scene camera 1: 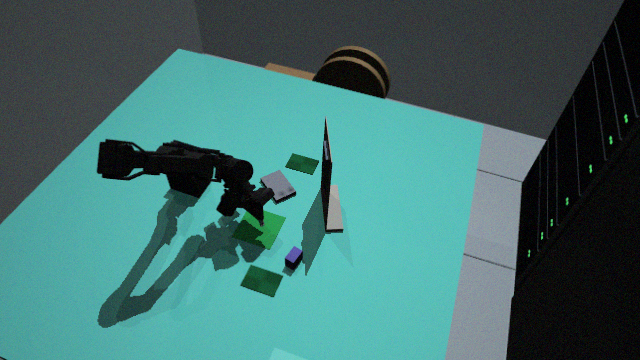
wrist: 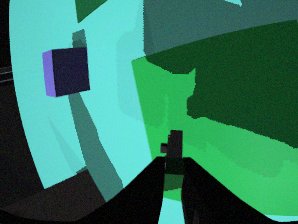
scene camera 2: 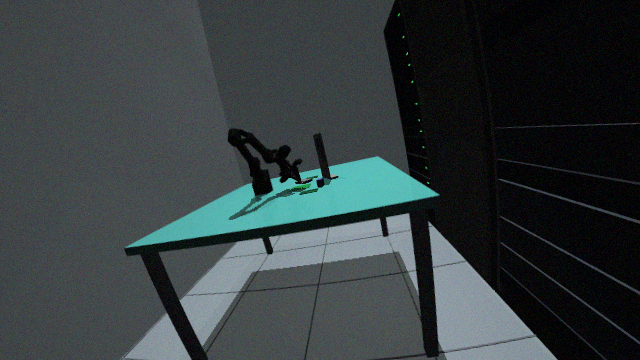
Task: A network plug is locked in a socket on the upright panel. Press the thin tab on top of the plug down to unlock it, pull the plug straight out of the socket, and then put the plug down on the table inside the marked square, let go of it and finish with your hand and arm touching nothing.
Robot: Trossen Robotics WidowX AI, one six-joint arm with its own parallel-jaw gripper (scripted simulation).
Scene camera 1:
my gripper
upright panel
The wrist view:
my gripper
network plug
purple cube
